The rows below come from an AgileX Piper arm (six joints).
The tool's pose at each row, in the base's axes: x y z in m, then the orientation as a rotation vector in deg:
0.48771 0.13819 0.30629 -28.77 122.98 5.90
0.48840 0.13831 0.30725 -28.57 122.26 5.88
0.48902 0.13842 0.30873 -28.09 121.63 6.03
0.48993 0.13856 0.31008 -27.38 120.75 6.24
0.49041 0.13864 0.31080 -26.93 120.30 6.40
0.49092 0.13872 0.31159 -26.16 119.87 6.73
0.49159 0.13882 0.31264 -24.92 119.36 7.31
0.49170 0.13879 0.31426 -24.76 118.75 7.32
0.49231 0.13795 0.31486 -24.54 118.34 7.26
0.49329 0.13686 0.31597 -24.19 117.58 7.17
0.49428 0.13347 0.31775 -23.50 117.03 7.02
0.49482 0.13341 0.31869 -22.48 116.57 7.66
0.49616 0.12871 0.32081 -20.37 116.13 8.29
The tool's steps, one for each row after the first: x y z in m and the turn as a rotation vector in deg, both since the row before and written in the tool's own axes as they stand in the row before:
-0.00116 -0.00027 -0.00001 0.17 -0.73 -0.01
-0.00154 -0.00031 -0.00035 0.15 -0.71 0.27
-0.00159 -0.00037 -0.00002 0.23 -1.00 0.41
-0.00085 -0.00018 0.00000 0.12 -0.53 0.29
-0.00092 -0.00020 -0.00001 0.13 -0.59 0.58
-0.00122 -0.00025 0.00000 0.15 -0.77 1.00
-0.00141 -0.00020 -0.00077 0.11 -0.62 0.00
-0.00058 -0.00105 -0.00003 0.17 -0.43 0.05
-0.00112 -0.00145 -0.00005 0.27 -0.79 0.07
-0.00115 -0.00366 -0.00096 0.45 -0.63 0.32
-0.00104 -0.00032 -0.00002 0.03 -0.67 0.90
-0.00141 -0.00502 -0.00111 0.51 -0.80 1.66

